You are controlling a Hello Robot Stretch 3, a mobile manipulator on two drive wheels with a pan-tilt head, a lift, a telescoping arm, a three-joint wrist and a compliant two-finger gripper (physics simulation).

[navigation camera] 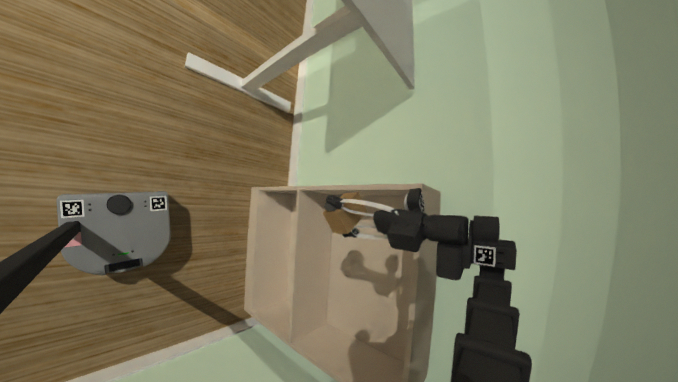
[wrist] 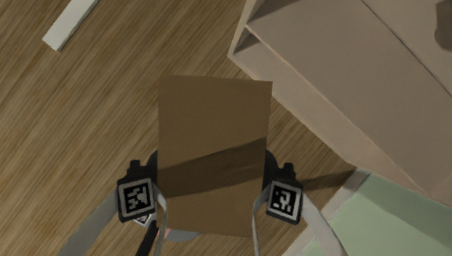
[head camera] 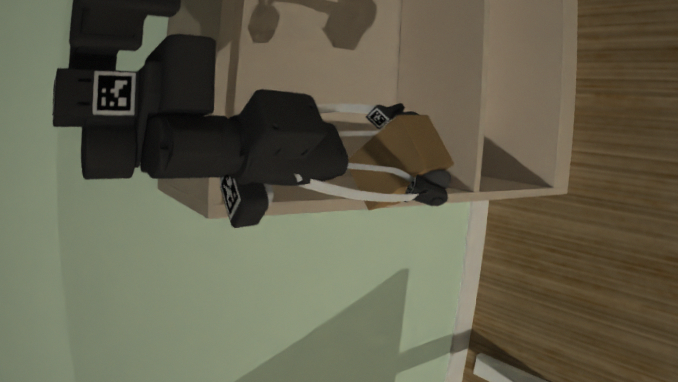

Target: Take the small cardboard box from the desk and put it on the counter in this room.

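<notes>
The small cardboard box (head camera: pixel 400 145) (navigation camera: pixel 341 221) (wrist: pixel 215 120) is a plain brown block, held off any surface between my two fingertips. My gripper (head camera: pixel 414 151) (navigation camera: pixel 342 217) (wrist: pixel 213 166) is shut on it, one rubber tip against each side. In the head and navigation views the box overlaps the openings of a beige shelf unit; in the wrist view floor shows behind it, with the unit at the upper right. In the head view the box looks tilted. I cannot tell whether the shelf unit is the counter.
The beige shelf unit (head camera: pixel 569 100) (navigation camera: pixel 295 260) (wrist: pixel 325 80) stands against the pale green wall (head camera: pixel 325 260) (navigation camera: pixel 450 125) (wrist: pixel 420 220). A white table (navigation camera: pixel 395 45) with a T-shaped leg is at the top of the navigation view. My grey base (navigation camera: pixel 142 227) is on the wooden floor at the left.
</notes>
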